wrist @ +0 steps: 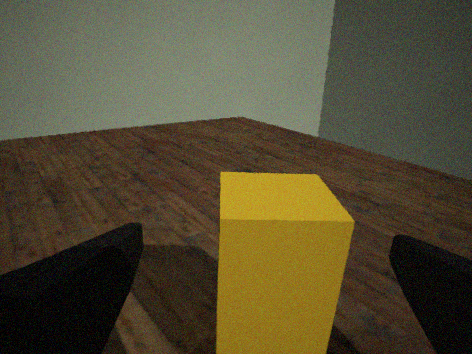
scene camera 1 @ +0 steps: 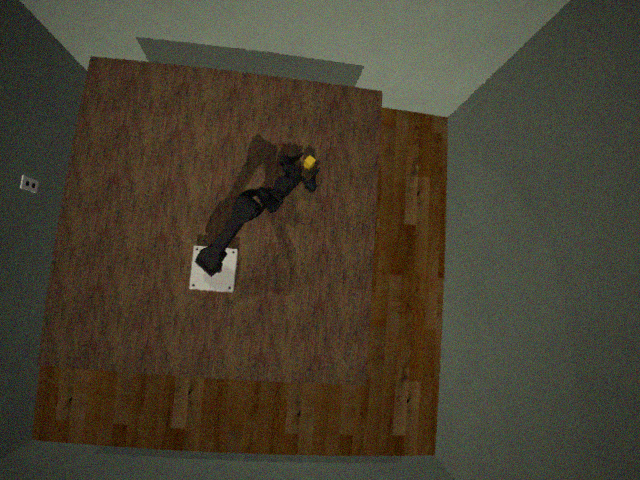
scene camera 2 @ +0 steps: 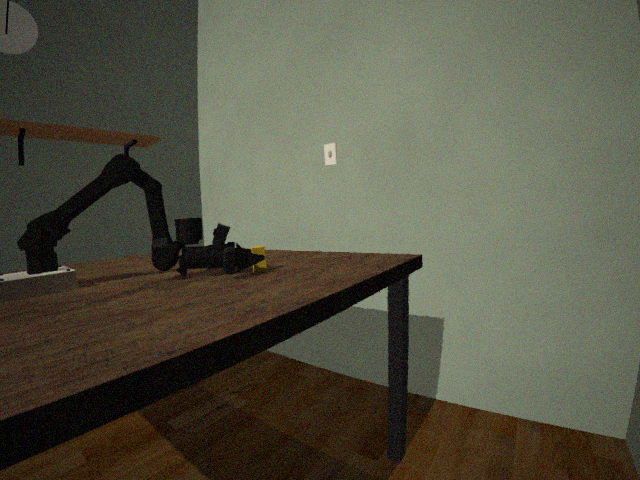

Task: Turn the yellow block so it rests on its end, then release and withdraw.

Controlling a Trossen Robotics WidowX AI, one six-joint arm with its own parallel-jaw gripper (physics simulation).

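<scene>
The yellow block (scene camera 1: 309,162) (scene camera 2: 260,250) (wrist: 280,285) stands upright on its end on the wooden table (scene camera 1: 155,129) (scene camera 2: 129,320) (wrist: 100,170). Its long side is vertical, and its flat top and one tall face show in the wrist view. My gripper (scene camera 1: 305,165) (scene camera 2: 256,257) (wrist: 268,241) is open and level, low over the table. The block is between its spread fingers, with a visible gap on each side in the wrist view. The block's lower end is cut off in the wrist view. In scene camera 2 a finger covers part of the block.
The arm's white base plate (scene camera 1: 222,281) (scene camera 2: 62,279) is on the table behind the gripper. The table's far corner (wrist: 242,118) lies beyond the block, with walls behind it. A wooden shelf (scene camera 2: 77,133) is on the wall behind the arm.
</scene>
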